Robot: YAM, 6 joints.
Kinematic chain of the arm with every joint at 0, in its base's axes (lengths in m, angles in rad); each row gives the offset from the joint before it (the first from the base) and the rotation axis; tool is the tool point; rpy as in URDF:
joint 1: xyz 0 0 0.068 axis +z
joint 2: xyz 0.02 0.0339 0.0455 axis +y
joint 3: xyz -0.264 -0.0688 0 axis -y
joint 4: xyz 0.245 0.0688 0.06 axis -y
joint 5: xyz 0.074 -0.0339 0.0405 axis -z
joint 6: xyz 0.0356 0 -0.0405 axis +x
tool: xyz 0 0 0 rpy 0 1.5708 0
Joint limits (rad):
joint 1: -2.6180..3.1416
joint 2: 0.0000..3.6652
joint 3: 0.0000..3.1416
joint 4: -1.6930..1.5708
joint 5: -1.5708..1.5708
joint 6: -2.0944..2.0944
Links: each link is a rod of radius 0.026 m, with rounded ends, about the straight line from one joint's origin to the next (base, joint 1, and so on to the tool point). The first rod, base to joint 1, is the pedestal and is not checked.
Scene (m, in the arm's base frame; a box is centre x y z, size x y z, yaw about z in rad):
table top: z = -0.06
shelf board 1: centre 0.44 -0.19 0 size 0.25 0.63 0.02 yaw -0.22
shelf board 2: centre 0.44 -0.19 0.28 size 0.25 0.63 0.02 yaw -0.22
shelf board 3: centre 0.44 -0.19 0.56 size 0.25 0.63 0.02 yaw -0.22
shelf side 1: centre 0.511 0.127 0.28 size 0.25 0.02 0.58 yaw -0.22
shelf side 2: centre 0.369 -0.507 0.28 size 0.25 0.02 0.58 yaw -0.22
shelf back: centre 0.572 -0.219 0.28 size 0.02 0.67 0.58 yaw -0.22
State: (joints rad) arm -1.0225 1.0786 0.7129 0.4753 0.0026 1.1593
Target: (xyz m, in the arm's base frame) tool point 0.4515 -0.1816 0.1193
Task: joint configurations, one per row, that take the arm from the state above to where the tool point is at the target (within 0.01 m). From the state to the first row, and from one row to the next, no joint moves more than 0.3 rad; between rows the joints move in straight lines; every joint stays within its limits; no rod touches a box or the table.
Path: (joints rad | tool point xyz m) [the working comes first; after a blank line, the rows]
Joints at the target: -0.3850 2.2580 1.3491 0.5167 -0.0354 1.1593
Straight joint move there: touches shelf board 2.

1: -0.7766 1.2977 0.5945 0.3698 -0.0084 1.1593 | 0.1985 -0.1947 0.2192
2: -0.5306 1.5168 0.4761 0.2644 -0.0194 1.1593 | 0.2242 -0.1308 0.1193
3: -0.4821 1.7639 0.7671 0.3485 -0.0247 1.1593 | 0.3029 -0.1575 0.1333
4: -0.4335 2.0110 1.0581 0.4326 -0.0301 1.1593 | 0.3802 -0.1748 0.1329
5: -0.3850 2.2580 1.3491 0.5167 -0.0354 1.1593 | 0.4515 -0.1816 0.1193

